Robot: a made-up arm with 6 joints. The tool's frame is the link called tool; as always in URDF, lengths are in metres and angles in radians. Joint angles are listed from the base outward.
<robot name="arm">
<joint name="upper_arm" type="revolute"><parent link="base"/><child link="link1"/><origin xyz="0 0 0.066" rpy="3.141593 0 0"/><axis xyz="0 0 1"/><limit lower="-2.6" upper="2.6"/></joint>
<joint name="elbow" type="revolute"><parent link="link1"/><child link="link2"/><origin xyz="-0.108 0.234 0.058" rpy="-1.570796 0 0"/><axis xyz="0 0 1"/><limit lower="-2.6" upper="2.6"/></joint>
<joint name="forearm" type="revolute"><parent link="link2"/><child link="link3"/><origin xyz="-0.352 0.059 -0.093" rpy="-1.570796 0 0"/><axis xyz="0 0 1"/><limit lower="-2.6" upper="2.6"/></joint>
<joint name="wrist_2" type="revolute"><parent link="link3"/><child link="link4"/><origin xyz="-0.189 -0.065 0.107" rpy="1.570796 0 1.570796"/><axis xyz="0 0 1"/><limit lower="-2.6" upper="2.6"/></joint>
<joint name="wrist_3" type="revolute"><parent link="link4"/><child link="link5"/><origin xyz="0.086 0.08 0.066" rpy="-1.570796 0 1.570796"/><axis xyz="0 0 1"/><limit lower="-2.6" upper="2.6"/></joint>
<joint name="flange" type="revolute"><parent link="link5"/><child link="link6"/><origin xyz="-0.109 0.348 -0.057" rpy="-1.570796 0 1.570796"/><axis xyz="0 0 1"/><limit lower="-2.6" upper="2.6"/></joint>
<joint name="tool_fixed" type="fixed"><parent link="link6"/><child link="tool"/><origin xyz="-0.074 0.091 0.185" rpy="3.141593 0 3.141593"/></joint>
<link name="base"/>
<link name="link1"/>
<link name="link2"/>
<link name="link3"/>
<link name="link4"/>
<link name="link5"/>
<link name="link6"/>
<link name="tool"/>
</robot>
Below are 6 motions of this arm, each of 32 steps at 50 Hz.
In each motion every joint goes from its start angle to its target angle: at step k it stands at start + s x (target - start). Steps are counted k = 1, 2, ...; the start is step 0. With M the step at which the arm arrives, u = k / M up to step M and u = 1 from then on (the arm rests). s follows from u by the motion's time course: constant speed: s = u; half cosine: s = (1 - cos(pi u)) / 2; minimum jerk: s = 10 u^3 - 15 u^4 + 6 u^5.
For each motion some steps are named. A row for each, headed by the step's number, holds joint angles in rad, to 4 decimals.
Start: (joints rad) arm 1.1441 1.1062 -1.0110 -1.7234 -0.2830 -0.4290
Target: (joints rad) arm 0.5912 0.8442 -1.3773 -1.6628 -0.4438 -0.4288
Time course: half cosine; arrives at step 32
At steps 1, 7, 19, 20, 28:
1: 1.1428 1.1056 -1.0119 -1.7233 -0.2834 -0.4290
7: 1.0813 1.0765 -1.0526 -1.7165 -0.3012 -0.4290
19: 0.7874 0.9372 -1.2473 -1.6843 -0.3867 -0.4289
20: 0.7619 0.9251 -1.2642 -1.6815 -0.3942 -0.4289
28: 0.6122 0.8542 -1.3634 -1.6651 -0.4377 -0.4288

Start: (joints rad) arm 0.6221 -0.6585 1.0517 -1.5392 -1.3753 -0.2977
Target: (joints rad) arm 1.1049 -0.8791 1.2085 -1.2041 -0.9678 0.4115
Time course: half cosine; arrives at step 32
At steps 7, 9, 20, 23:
7: 0.6769 -0.6835 1.0695 -1.5012 -1.3291 -0.2172
9: 0.7104 -0.6988 1.0804 -1.4779 -1.3008 -0.1681
20: 0.9559 -0.8110 1.1601 -1.3075 -1.0936 0.1926
23: 1.0166 -0.8388 1.1798 -1.2654 -1.0423 0.2819

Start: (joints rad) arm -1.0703 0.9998 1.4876 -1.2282 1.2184 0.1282
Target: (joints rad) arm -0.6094 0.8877 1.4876 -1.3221 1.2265 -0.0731
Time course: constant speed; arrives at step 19
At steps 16, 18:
16: -0.6822 0.9054 1.4876 -1.3073 1.2252 -0.0413
18: -0.6337 0.8936 1.4876 -1.3172 1.2261 -0.0625

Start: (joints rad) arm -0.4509 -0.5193 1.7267 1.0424 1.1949 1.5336
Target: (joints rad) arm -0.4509 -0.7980 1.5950 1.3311 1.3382 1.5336
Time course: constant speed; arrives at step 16
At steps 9, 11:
9: -0.4509 -0.6761 1.6526 1.2048 1.2755 1.5336
11: -0.4509 -0.7109 1.6362 1.2409 1.2934 1.5336

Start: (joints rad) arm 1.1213 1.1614 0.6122 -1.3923 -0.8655 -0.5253
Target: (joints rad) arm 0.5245 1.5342 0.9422 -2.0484 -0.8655 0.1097
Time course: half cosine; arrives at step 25
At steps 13, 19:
13: 0.8042 1.3595 0.7876 -1.7409 -0.8655 -0.1879
19: 0.6054 1.4837 0.8975 -1.9595 -0.8655 0.0236

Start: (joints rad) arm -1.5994 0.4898 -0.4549 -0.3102 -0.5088 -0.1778
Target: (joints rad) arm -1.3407 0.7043 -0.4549 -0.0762 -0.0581 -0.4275
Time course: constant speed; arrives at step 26
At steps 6, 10, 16, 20, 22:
6: -1.5397 0.5393 -0.4549 -0.2562 -0.4048 -0.2354
10: -1.4999 0.5723 -0.4549 -0.2202 -0.3355 -0.2738
16: -1.4402 0.6218 -0.4549 -0.1662 -0.2314 -0.3315
20: -1.4004 0.6548 -0.4549 -0.1302 -0.1621 -0.3699
22: -1.3805 0.6713 -0.4549 -0.1122 -0.1274 -0.3891

